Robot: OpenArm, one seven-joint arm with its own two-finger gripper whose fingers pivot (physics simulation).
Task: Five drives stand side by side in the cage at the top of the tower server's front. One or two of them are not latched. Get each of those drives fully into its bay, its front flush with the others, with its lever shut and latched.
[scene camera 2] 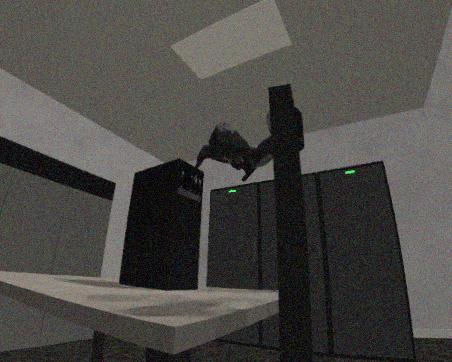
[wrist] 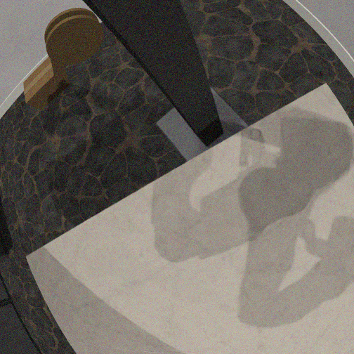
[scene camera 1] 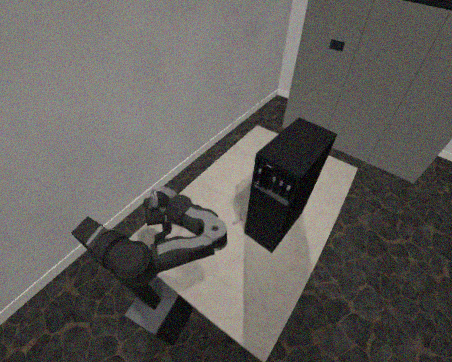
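Observation:
The black tower server [scene camera 1: 265, 220] [scene camera 2: 160, 230] stands upright on the table. Its drive cage [scene camera 1: 273, 182] [scene camera 2: 191, 180] is at the top of the front, with small pale lever marks side by side. In scene camera 1 the mark second from the left sits higher than the others; which drives stand out or have open levers is too small and dark to tell. My gripper [scene camera 1: 159, 230] [scene camera 2: 221, 172] is open and empty, its fingers spread wide, above the table between the arm's post and the tower, apart from the drives. The wrist view does not show the tower or drives.
The pale table [scene camera 1: 290, 295] [scene camera 2: 175, 330] [wrist: 125, 280] carries arm shadows. The arm's dark post [scene camera 2: 292, 250] [wrist: 165, 60] stands at the table's edge. A wall [scene camera 1: 125, 90] runs along one side. Tall cabinets [scene camera 1: 380, 85] [scene camera 2: 360, 250] stand beyond. A round brown object [wrist: 75, 40] is on the floor.

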